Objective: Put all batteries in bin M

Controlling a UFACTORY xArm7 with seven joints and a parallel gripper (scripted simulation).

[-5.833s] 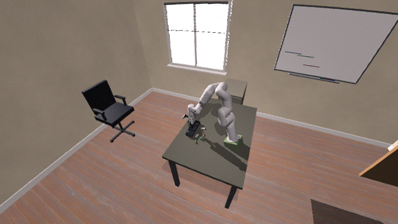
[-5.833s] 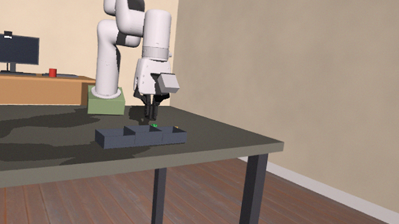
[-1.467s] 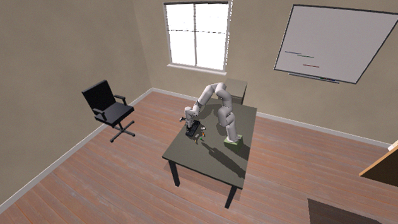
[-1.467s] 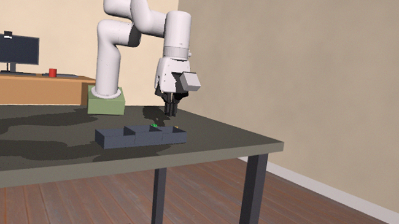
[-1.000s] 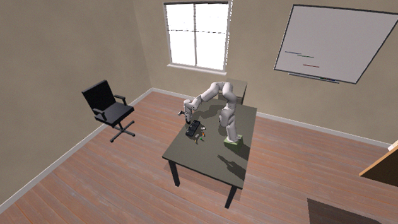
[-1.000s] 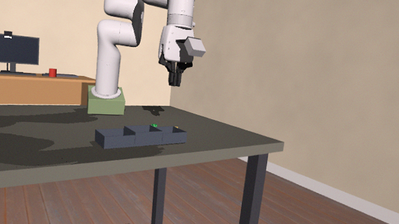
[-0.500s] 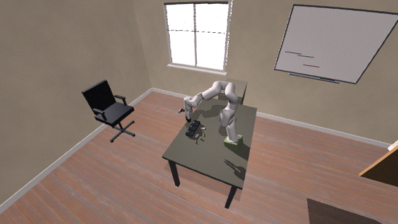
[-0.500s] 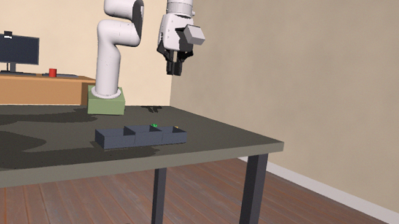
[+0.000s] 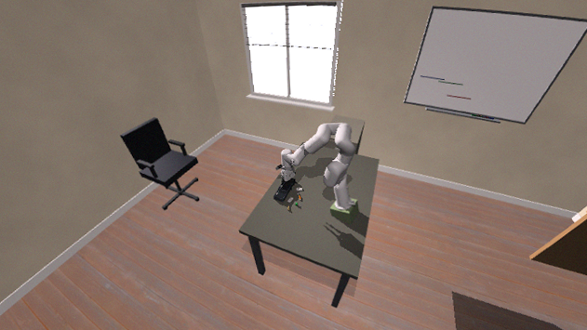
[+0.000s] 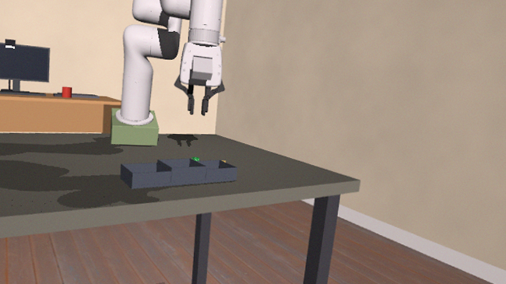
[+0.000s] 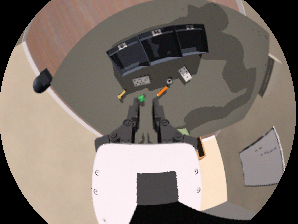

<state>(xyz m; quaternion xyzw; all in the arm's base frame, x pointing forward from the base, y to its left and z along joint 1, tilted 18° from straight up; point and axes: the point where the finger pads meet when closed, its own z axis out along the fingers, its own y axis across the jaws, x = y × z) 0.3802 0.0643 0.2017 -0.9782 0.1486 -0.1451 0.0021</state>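
Now: hand 8 cm past the orange battery, 3 cm to the left of it and 16 cm above it. Round my hand: dark ring: 5 cm behind, 6 cm to the right, 16 cm below; then green piece: 9 cm behind, 4 cm to the left, 16 cm below; then three joined dark bins: 7 cm ahead, 6 cm to the right, 15 cm below.
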